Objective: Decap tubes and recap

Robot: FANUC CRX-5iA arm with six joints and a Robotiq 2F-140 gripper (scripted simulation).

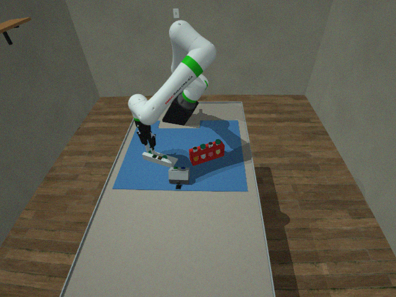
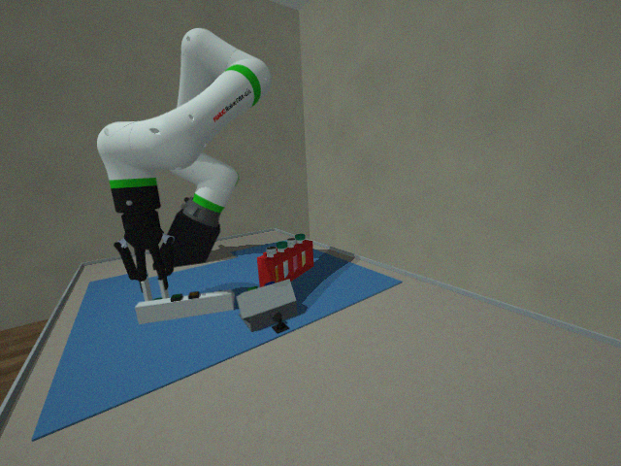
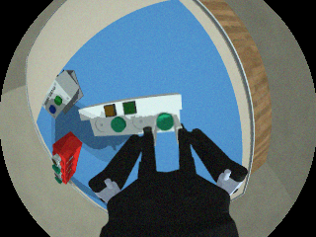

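Right now my hand is 19 cm short of the blue key, 22 cm to the right of it and 1 cm below it. The rest, counted from my hand: grey key desk (21 cm ahead, 19 cm to the left); green key (19 cm ahead, 17 cm to the left, 1 cm above).
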